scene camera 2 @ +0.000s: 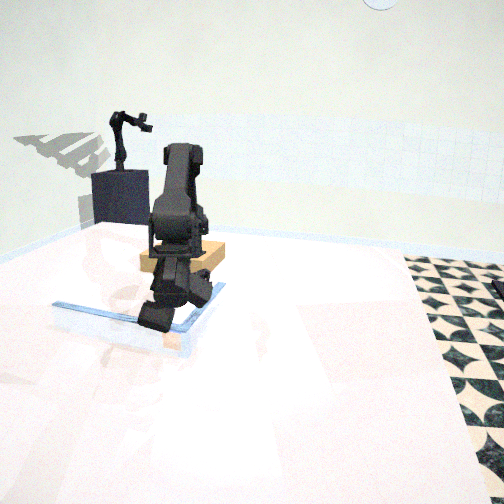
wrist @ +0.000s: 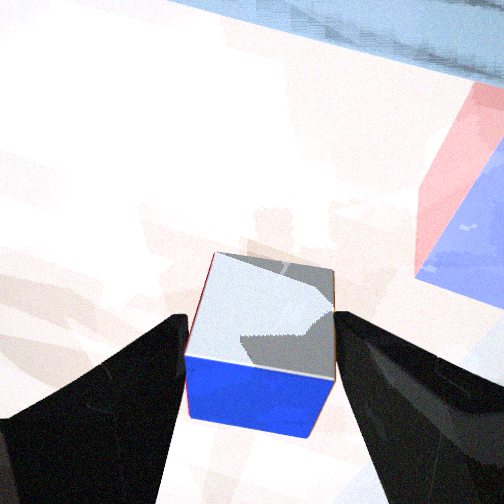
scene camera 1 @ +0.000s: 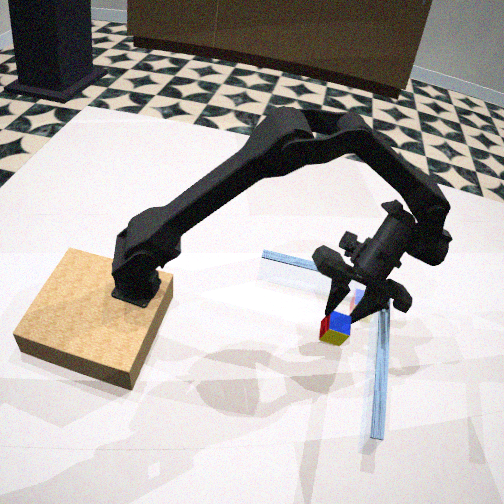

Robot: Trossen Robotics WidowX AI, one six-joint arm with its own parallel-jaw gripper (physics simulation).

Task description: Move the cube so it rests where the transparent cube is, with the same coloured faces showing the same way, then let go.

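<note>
The cube [scene camera 1: 337,327] sits on the white table, showing red, blue and yellow faces in scene camera 1. In the wrist view the cube [wrist: 262,343] has a white top and a blue near face. My gripper [scene camera 1: 354,306] straddles it, with the black fingers on both sides; in the wrist view the gripper [wrist: 260,385] has its fingers touching or almost touching the cube's sides. The transparent cube [wrist: 468,195] shows pink and blue faces at the right, beside the light blue corner rail [scene camera 1: 378,370]. In scene camera 2 the arm hides the cube.
A wooden block [scene camera 1: 93,314] carries the arm's base [scene camera 1: 135,280] at the left. The blue L-shaped rail [scene camera 1: 290,264] runs behind and to the right of the gripper. A dark pedestal [scene camera 1: 55,45] stands far back on the checkered floor.
</note>
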